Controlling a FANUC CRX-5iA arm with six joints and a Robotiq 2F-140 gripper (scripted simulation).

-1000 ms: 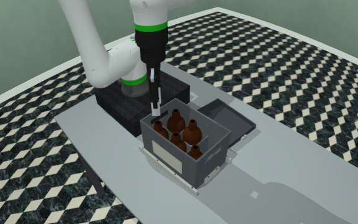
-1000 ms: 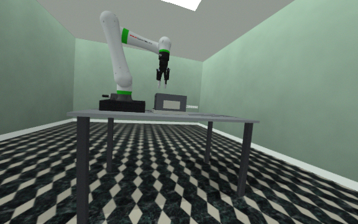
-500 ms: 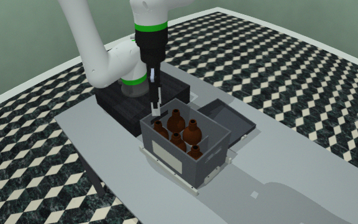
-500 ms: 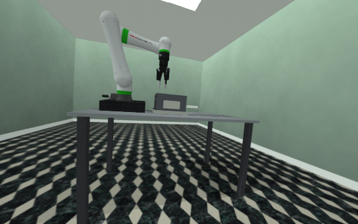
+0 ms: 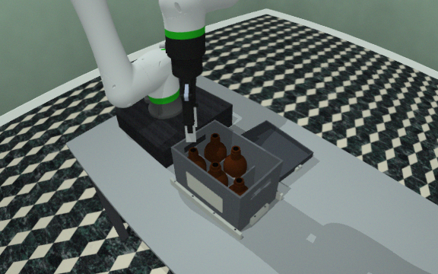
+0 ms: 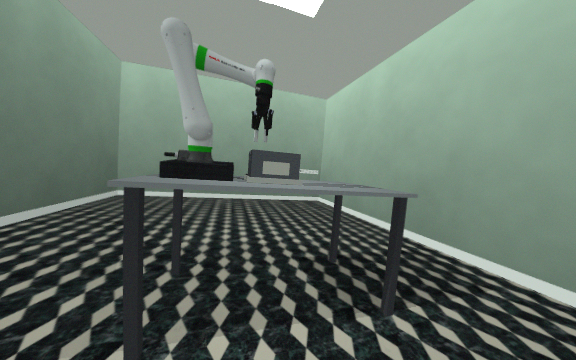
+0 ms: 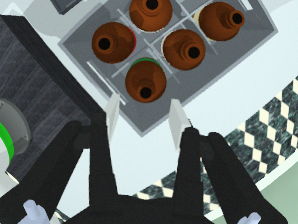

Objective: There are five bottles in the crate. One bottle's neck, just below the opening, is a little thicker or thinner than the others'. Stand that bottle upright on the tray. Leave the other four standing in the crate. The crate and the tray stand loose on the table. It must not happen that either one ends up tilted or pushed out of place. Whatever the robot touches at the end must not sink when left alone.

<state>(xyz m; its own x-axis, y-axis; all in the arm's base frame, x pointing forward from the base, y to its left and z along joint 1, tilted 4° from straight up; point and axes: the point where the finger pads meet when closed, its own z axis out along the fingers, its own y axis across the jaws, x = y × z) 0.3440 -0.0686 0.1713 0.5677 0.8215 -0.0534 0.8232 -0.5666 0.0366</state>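
Now: the brown bottle 90 mm ahead of my hand, 20 mm to the left of it and 170 mm below it. From my hand the other things lie so: glass bottle: 10 mm behind, 90 mm to the left, 170 mm below; crate: 80 mm ahead, 60 mm to the left, 170 mm below; dark grey tray: 20 mm ahead, 320 mm to the left, 240 mm below.
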